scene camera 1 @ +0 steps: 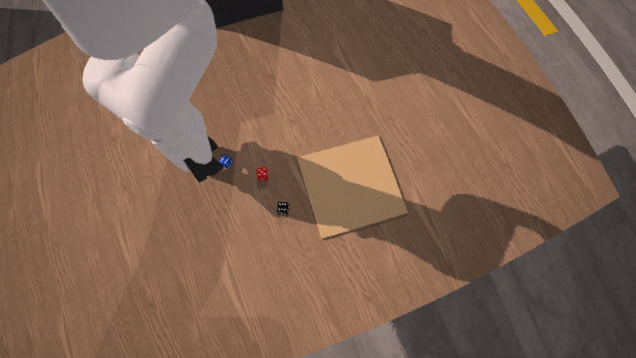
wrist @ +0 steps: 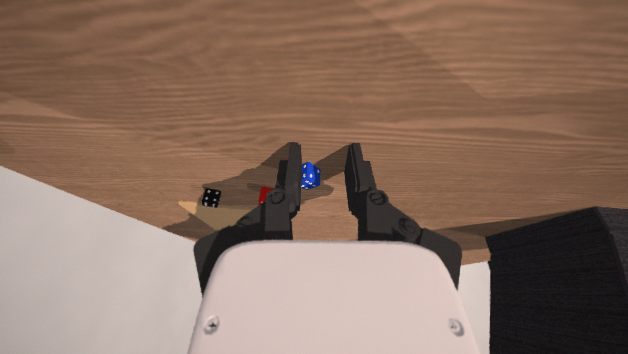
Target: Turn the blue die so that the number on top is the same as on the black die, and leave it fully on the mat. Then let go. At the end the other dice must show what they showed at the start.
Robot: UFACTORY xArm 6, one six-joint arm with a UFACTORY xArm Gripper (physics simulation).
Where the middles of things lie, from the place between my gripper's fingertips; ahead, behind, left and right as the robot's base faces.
Labels:
My gripper is now 120 mm short of the tan mat (scene camera 1: 350, 186) and 200 mm to the right of it.

